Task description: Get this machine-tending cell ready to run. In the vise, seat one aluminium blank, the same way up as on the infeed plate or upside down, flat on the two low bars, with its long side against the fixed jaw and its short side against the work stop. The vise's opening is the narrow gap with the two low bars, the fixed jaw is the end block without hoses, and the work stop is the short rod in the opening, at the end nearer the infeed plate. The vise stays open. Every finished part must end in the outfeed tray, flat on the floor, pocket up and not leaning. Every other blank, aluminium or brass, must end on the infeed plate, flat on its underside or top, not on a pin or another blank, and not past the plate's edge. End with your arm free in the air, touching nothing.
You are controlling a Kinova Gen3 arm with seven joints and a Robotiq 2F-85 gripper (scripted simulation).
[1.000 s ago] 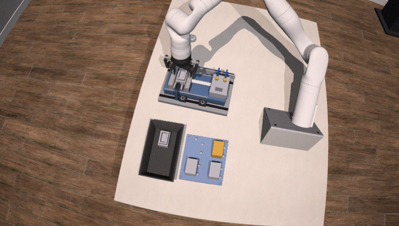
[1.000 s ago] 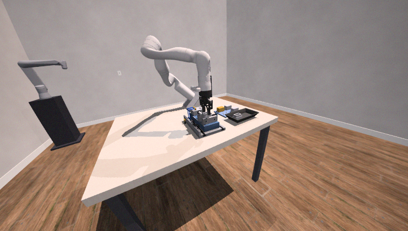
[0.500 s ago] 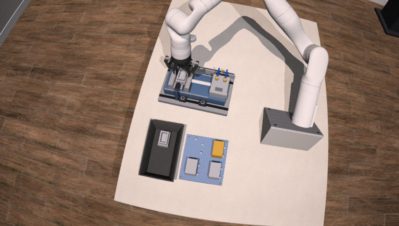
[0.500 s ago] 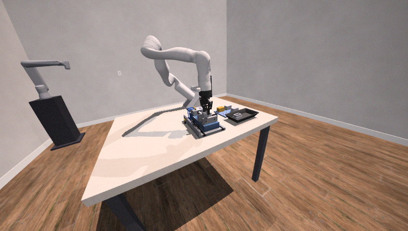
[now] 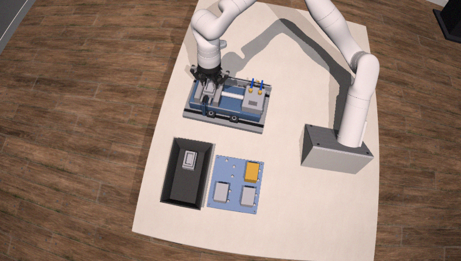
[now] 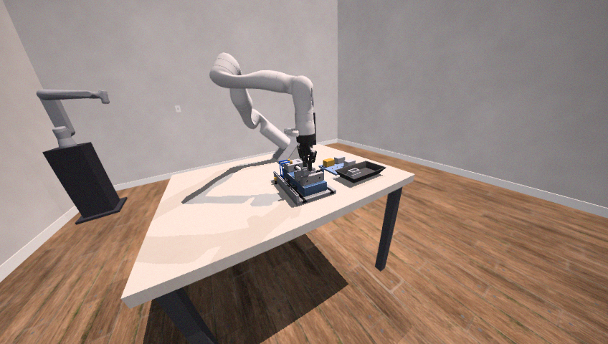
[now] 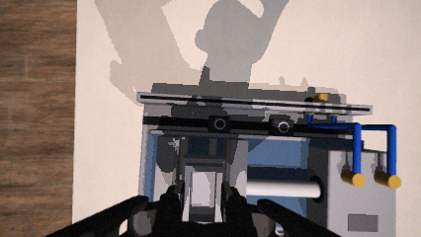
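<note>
Now: hand 8 cm past the white rod, 4 cm above it and 2 cm to the right of it. The rest, counted from my hand: hose block 16 cm behind, 4 cm below, 3 cm to the left; blue vise 8 cm below, 6 cm behind, 1 cm to the left; brass blank 28 cm to the left, 16 cm behind, 10 cm below.
</note>
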